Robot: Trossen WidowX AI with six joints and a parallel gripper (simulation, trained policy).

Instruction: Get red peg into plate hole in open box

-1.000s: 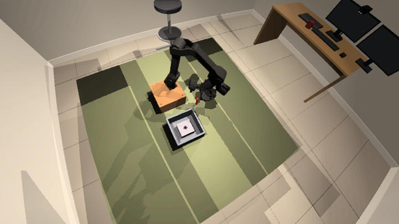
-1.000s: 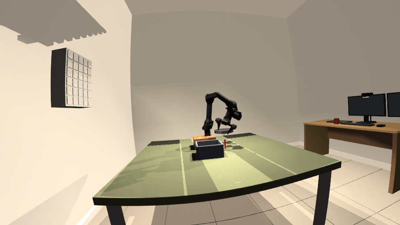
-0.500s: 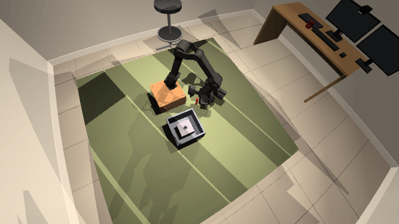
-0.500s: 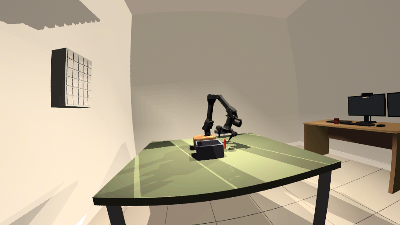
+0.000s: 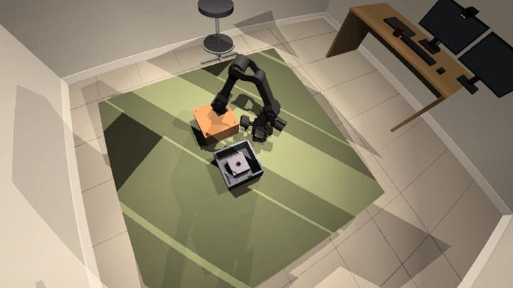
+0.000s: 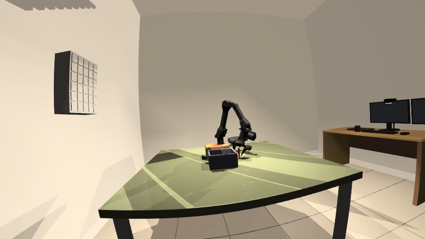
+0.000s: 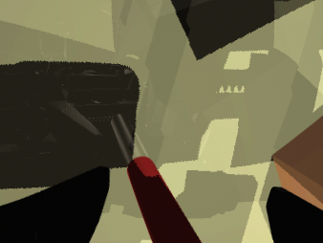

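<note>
My gripper tip is 10 mm to the right of the red peg and 10 mm below it. Round my gripper tip: grey box 170 mm to the right, 130 mm ahead.
</note>
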